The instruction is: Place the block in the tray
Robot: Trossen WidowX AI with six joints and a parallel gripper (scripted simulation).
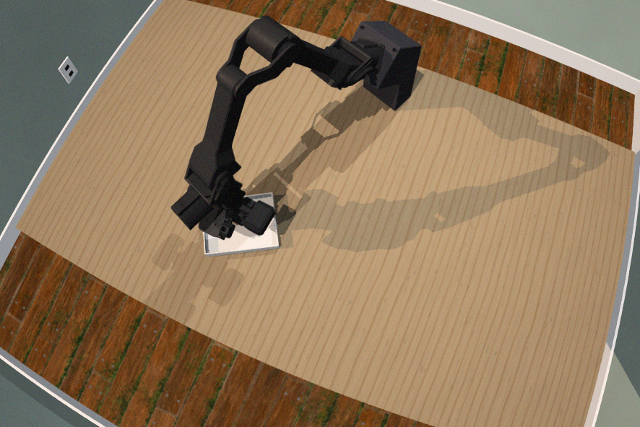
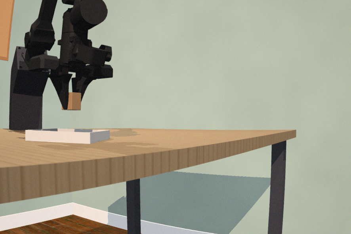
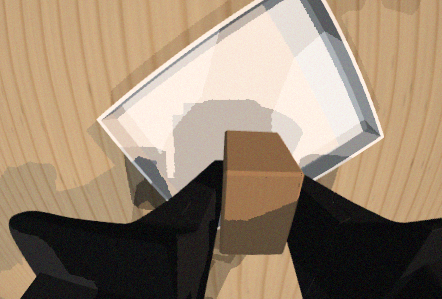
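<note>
The white tray is 9 cm below my hand. From my hand the other things lie so: wooden block 2 cm below.
</note>
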